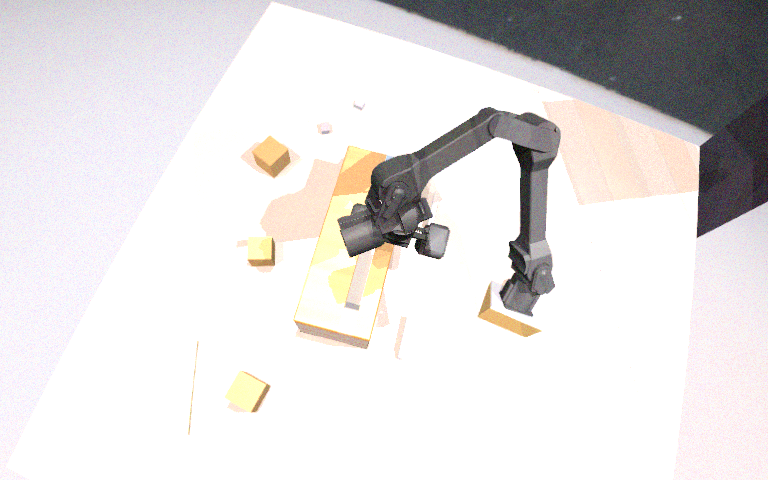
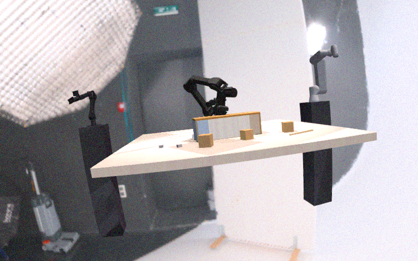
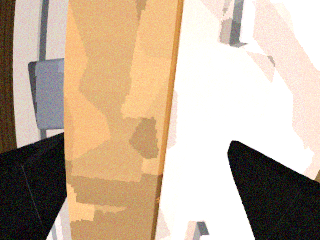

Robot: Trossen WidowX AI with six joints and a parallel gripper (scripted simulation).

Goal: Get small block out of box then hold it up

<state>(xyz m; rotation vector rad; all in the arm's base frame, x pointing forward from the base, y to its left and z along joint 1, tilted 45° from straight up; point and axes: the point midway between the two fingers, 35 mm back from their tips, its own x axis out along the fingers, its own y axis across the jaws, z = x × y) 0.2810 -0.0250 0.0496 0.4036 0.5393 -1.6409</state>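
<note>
My gripper tip is now 5 cm short of the grey block and 2 cm to the left of it. From my gripper tip the other things lie so: clear-fronted box: 3 cm to the left, 3 cm ahead, 2 cm below; thin rod: 39 cm to the left, 31 cm ahead, 8 cm below.
</note>
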